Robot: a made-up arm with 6 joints.
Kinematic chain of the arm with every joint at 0, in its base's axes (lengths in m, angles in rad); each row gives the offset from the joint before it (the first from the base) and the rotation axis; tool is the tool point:
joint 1: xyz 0 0 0.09 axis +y
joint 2: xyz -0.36 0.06 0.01 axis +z
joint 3: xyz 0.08 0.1 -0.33 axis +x
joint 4: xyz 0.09 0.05 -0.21 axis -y
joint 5: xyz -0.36 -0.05 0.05 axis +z
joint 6: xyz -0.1 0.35 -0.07 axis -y
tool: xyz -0.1 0.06 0
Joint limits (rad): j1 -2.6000..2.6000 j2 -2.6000..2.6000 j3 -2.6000..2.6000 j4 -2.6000..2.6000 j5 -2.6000..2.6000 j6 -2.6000..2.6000
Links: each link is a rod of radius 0.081 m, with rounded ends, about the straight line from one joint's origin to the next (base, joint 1, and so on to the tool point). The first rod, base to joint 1, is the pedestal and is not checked.
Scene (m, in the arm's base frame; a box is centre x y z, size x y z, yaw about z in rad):
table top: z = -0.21
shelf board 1: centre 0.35 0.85 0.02 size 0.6 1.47 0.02 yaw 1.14
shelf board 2: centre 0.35 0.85 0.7 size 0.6 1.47 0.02 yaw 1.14
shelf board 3: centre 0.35 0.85 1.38 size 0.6 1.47 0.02 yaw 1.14
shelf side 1: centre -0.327 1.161 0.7 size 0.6 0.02 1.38 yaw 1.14
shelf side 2: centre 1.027 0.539 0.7 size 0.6 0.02 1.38 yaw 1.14
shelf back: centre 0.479 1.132 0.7 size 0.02 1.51 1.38 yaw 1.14
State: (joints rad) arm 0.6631 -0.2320 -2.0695 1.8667 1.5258 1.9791
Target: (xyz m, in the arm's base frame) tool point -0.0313 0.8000 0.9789
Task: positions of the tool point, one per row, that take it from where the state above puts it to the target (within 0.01 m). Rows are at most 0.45 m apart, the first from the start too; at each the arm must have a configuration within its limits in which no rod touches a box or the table.
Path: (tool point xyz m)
1: -0.0526 -0.8056 0.0742
2: -0.2537 -0.8257 0.0008
3: -0.4724 -0.7825 0.0397
4: -0.6438 -0.6844 0.1849
5: -0.8173 -0.4019 0.1759
6: -0.8888 -0.0686 0.3224
7: -0.7960 0.2383 0.5687
8: -0.5316 0.4528 0.8186
9: -0.1510 0.5396 0.9789
10: -0.0990 0.6710 1.0021
11: -0.0313 0.8000 0.9789

